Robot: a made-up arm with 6 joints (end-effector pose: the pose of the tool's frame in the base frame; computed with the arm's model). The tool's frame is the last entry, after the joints.
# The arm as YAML. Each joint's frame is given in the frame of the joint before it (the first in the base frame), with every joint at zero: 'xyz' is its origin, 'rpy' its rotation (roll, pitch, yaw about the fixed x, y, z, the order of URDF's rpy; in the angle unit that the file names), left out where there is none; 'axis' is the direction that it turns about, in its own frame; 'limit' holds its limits. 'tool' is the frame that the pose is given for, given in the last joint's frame.
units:
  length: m
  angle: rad
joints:
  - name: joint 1
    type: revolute
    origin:
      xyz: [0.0, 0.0, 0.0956]
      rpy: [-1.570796, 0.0, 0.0]
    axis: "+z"
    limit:
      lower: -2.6
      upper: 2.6
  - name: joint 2
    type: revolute
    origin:
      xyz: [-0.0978, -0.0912, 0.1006]
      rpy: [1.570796, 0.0, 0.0]
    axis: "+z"
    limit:
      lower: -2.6
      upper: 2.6
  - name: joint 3
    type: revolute
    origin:
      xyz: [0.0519, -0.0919, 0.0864]
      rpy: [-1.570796, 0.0, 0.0]
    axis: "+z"
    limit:
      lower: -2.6
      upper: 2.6
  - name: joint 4
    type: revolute
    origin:
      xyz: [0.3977, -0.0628, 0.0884]
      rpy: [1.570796, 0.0, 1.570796]
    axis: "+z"
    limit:
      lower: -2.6
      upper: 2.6
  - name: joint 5
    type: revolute
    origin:
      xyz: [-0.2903, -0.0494, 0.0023]
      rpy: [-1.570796, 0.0, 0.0]
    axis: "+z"
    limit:
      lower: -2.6
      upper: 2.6
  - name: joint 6
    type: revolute
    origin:
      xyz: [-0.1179, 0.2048, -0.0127]
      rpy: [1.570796, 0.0, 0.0]
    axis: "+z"
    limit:
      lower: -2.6
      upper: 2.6
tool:
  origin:
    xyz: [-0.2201, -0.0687, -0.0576]
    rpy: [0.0, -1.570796, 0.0]
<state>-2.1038 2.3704 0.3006 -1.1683 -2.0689 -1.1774</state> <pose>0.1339 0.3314 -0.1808 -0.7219 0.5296 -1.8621</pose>
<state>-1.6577 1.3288 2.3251 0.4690 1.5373 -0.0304</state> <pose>0.6805 -0.0628 0.3978 -1.7046 0.7054 -2.3442</pose>
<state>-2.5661 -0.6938 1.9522 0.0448 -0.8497 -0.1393</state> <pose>-0.1597 -0.2557 0.1196 1.4738 -1.1817 -0.9751</pose>
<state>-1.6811 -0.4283 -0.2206 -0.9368 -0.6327 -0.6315</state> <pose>-0.4610 0.4111 0.0640 1.6049 -0.8975 2.9178</pose>
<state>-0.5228 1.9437 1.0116 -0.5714 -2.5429 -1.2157</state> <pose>-0.0839 0.3108 -0.2466 -2.0915 -0.7608 -2.9401</pose>
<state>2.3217 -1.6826 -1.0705 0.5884 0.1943 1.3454</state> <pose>0.7181 0.2586 0.2096 -0.2713 0.5978 -0.8477</pose>
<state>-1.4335 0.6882 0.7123 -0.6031 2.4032 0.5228</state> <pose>0.1063 0.6445 0.7204 -0.7914 0.4741 -1.7146</pose>
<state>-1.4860 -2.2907 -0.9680 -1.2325 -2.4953 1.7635</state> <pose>-0.8856 0.0056 0.0252 -0.8593 -0.9027 0.1450</pose>
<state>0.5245 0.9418 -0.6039 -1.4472 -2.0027 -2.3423</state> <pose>0.3295 0.5430 0.3661 1.8794 -0.3674 2.9254</pose>
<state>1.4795 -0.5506 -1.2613 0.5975 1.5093 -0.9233</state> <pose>0.9609 0.0244 0.6661 1.8749 1.4528 2.6310</pose>
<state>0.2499 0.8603 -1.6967 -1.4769 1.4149 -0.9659</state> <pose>-0.3738 0.4378 1.0401 -0.9865 0.0355 -0.6273</pose>
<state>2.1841 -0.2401 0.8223 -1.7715 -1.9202 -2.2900</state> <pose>-0.2981 0.0298 0.0640 -0.8300 -0.0440 1.3878</pose>
